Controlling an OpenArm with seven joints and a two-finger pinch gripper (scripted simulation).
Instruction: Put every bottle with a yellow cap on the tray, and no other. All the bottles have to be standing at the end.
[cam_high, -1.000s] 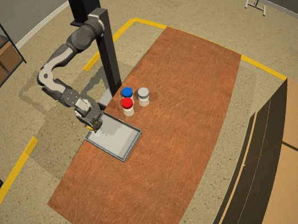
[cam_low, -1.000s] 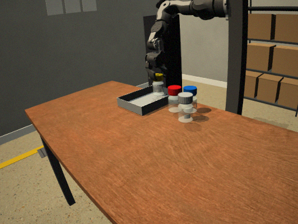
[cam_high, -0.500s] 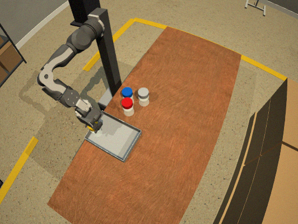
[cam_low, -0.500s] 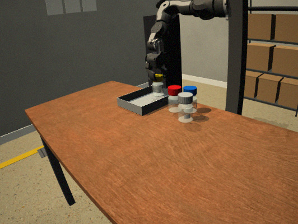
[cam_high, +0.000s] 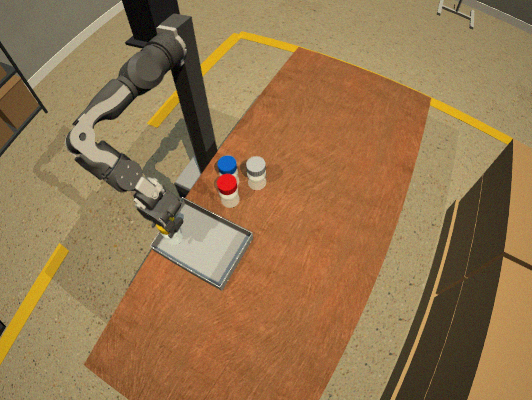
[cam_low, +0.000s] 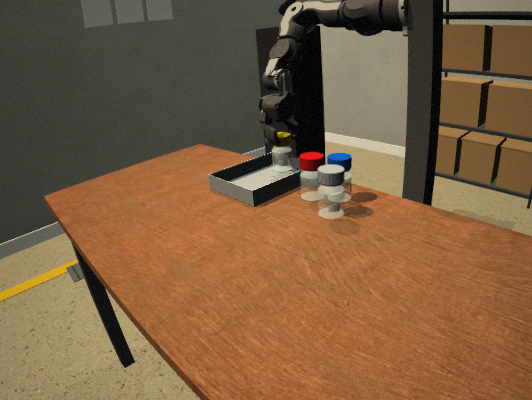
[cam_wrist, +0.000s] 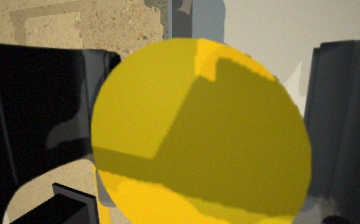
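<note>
The yellow-capped bottle is 5 cm below my hand. Round my hand: blue-capped bottle: 24 cm to the left, 5 cm below, 5 cm ahead; then red-capped bottle: 18 cm to the left, 9 cm ahead, 5 cm below; then grey tray: 9 cm ahead, 8 cm below, 2 cm to the left.
</note>
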